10 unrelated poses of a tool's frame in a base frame.
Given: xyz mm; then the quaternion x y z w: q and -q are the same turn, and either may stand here.
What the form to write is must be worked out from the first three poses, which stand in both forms.
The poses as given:
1: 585, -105, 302, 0.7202, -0.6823, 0.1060, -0.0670
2: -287, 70, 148, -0.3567, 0.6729, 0.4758, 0.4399
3: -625, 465, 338, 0.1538, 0.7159, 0.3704, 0.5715
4: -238, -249, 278, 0.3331, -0.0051, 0.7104, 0.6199
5: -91, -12, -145, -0.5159, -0.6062, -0.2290, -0.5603
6: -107, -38, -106, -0.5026, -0.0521, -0.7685, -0.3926
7: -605, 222, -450, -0.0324, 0.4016, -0.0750, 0.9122
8: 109, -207, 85, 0.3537, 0.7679, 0.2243, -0.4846
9: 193, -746, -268, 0.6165, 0.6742, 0.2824, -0.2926
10: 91, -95, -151, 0.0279, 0.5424, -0.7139, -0.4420
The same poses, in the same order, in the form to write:
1: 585, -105, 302, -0.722, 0.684, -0.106, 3.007
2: -287, 70, 148, -0.397, 0.749, 0.530, 2.231
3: -625, 465, 338, 0.187, 0.872, 0.451, 1.925
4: -238, -249, 278, 0.425, -0.006, 0.905, 1.804
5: -91, -12, -145, 0.623, 0.732, 0.276, 1.952
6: -107, -38, -106, 0.546, 0.057, 0.836, 2.335
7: -605, 222, -450, -0.079, 0.980, -0.183, 0.844
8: 109, -207, 85, -0.404, -0.878, -0.256, 2.130
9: 193, -746, -268, -0.645, -0.705, -0.295, 2.548
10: 91, -95, -151, -0.031, -0.605, 0.796, 2.226
